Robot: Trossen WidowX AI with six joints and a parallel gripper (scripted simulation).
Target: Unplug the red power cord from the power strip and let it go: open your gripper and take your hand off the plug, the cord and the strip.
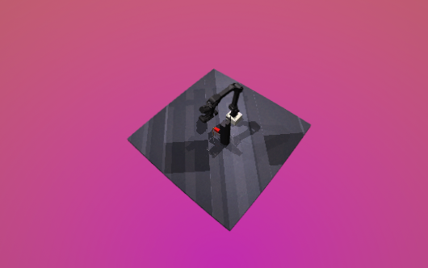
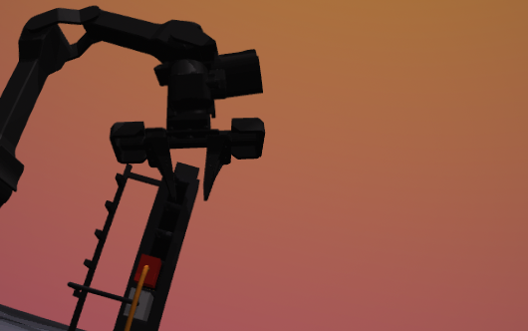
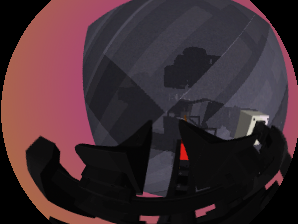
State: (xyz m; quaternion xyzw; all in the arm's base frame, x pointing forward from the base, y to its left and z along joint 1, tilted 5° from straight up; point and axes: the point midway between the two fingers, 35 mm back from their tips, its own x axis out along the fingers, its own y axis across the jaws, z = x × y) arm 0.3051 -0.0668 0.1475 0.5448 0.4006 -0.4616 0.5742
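The plug lies 40 mm behind my gripper tip, 110 mm to the left of it and 70 mm below it.
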